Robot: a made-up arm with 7 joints. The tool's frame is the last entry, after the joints.
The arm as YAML. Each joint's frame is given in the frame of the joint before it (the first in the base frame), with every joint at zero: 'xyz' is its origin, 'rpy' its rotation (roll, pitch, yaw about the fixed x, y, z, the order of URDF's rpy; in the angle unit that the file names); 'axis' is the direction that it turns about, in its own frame. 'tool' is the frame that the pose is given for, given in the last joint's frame.
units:
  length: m
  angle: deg
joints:
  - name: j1
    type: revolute
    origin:
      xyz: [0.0, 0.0, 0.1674]
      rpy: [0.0, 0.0, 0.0]
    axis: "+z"
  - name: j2
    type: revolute
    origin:
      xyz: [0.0, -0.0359, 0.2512]
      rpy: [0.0, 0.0, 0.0]
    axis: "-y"
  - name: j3
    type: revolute
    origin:
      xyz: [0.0, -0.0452, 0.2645]
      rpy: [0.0, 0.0, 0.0]
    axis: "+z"
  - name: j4
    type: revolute
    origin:
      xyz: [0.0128, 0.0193, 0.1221]
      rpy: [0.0, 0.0, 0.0]
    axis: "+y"
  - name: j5
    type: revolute
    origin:
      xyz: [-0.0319, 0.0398, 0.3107]
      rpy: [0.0, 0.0, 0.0]
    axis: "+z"
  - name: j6
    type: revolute
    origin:
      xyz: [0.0, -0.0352, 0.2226]
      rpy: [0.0, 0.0, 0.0]
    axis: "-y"
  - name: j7
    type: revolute
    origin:
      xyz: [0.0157, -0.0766, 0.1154]
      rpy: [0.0, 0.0, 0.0]
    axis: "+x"
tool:
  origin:
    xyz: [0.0, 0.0, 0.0]
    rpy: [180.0, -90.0, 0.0]
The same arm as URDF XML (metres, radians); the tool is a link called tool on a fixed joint. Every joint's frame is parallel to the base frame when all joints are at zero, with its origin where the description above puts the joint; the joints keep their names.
<robot name="arm">
  <joint name="tool_joint" type="fixed">
    <parent link="link7"/>
    <child link="tool"/>
    <origin xyz="0.0000 0.0000 0.0000" rpy="3.1416 -1.5708 0.0000"/>
  </joint>
  <joint name="j7" type="continuous">
    <parent link="link6"/>
    <child link="link7"/>
    <origin xyz="0.0157 -0.0766 0.1154" rpy="0.0000 0.0000 0.0000"/>
    <axis xyz="1 0 0"/>
  </joint>
  <joint name="j6" type="continuous">
    <parent link="link5"/>
    <child link="link6"/>
    <origin xyz="0.0000 -0.0352 0.2226" rpy="0.0000 0.0000 0.0000"/>
    <axis xyz="0 -1 0"/>
  </joint>
  <joint name="j5" type="continuous">
    <parent link="link4"/>
    <child link="link5"/>
    <origin xyz="-0.0319 0.0398 0.3107" rpy="0.0000 0.0000 0.0000"/>
    <axis xyz="0 0 1"/>
  </joint>
  <joint name="j4" type="continuous">
    <parent link="link3"/>
    <child link="link4"/>
    <origin xyz="0.0128 0.0193 0.1221" rpy="0.0000 0.0000 0.0000"/>
    <axis xyz="0 1 0"/>
  </joint>
  <joint name="j3" type="continuous">
    <parent link="link2"/>
    <child link="link3"/>
    <origin xyz="0.0000 -0.0452 0.2645" rpy="0.0000 0.0000 0.0000"/>
    <axis xyz="0 0 1"/>
  </joint>
  <joint name="j2" type="continuous">
    <parent link="link1"/>
    <child link="link2"/>
    <origin xyz="0.0000 -0.0359 0.2512" rpy="0.0000 0.0000 0.0000"/>
    <axis xyz="0 -1 0"/>
  </joint>
  <joint name="j1" type="continuous">
    <parent link="base"/>
    <child link="link1"/>
    <origin xyz="0.0000 0.0000 0.1674" rpy="0.0000 0.0000 0.0000"/>
    <axis xyz="0 0 1"/>
  </joint>
  <link name="base"/>
  <link name="link1"/>
  <link name="link2"/>
  <link name="link3"/>
  <link name="link4"/>
  <link name="link5"/>
  <link name="link6"/>
  <link name="link7"/>
  <link name="tool"/>
</robot>

